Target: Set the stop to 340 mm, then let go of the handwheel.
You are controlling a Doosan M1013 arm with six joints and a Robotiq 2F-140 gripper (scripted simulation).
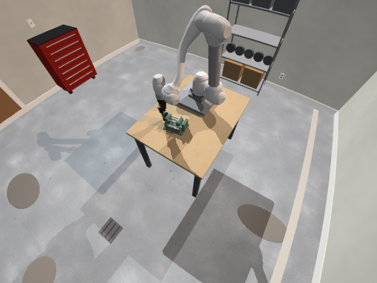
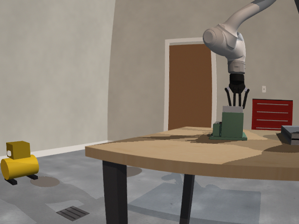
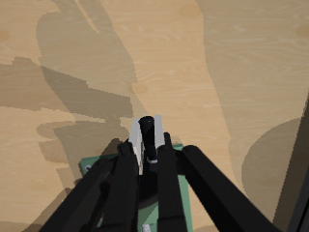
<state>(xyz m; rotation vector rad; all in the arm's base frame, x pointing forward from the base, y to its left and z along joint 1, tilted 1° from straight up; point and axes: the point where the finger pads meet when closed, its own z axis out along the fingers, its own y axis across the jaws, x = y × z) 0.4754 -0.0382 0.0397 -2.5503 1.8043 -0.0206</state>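
My hand is 2 cm above the black handwheel handle and 1 cm to the right of it. The rest, counted from my hand: grey stop block: 18 cm to the left, 3 cm behind, 2 cm above.
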